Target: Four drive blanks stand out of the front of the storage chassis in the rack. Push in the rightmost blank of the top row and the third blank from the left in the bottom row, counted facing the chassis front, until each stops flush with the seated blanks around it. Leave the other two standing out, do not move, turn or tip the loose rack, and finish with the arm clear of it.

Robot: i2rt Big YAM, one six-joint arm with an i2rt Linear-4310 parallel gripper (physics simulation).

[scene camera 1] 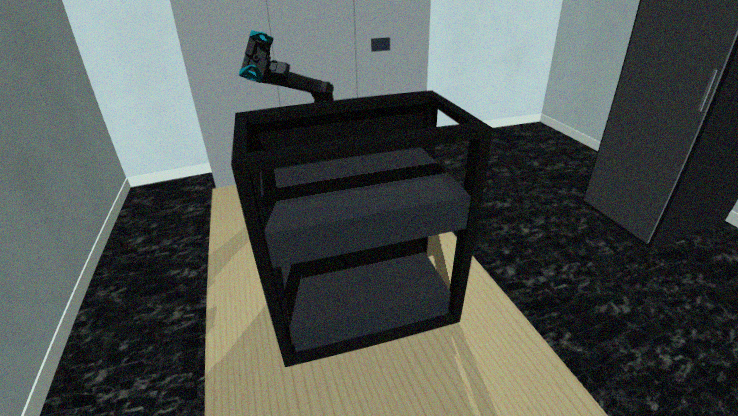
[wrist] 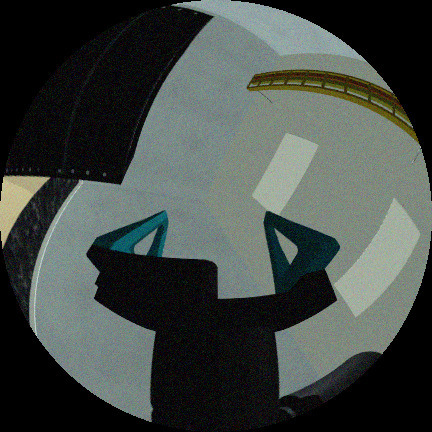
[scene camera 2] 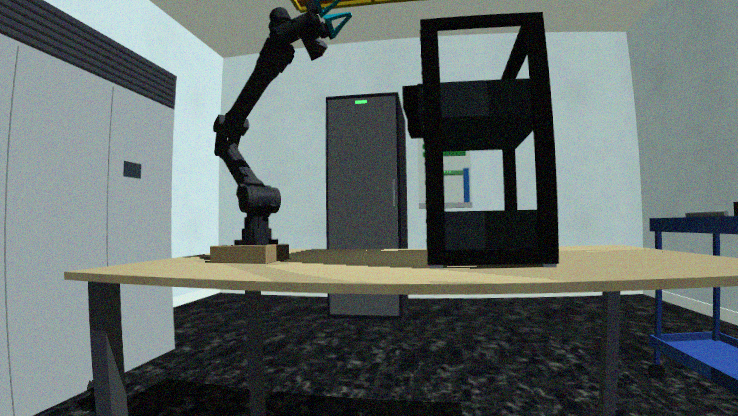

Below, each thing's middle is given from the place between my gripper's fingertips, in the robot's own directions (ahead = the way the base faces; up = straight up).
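Scene:
My gripper is in sight, and measured from the black rack (scene camera 2: 499, 114) it is 0.32 m short of the rack, 0.19 m to the right of it and 0.41 m above it.

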